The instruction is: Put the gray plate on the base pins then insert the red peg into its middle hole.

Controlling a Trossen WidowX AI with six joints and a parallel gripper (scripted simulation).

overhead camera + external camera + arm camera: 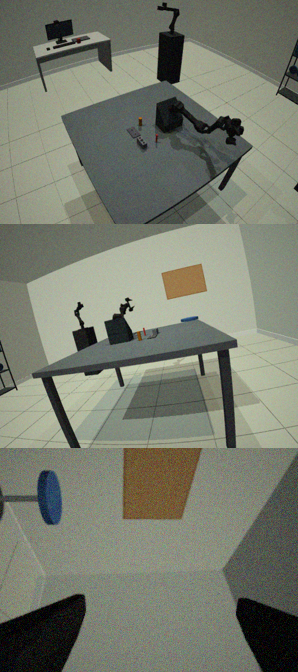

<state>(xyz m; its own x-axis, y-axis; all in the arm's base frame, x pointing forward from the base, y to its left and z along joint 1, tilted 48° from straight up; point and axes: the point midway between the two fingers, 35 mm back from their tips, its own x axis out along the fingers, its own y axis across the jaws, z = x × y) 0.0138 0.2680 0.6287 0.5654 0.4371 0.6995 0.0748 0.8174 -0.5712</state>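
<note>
My gripper tip is now 58 cm to the left of the gray plate, 36 cm above it and 32 cm short of it. From my gripper tip the other things lie so: red peg 55 cm to the right, 36 cm below, 20 cm ahead; orange cylinder 79 cm to the right, 36 cm below, 21 cm ahead.
</note>
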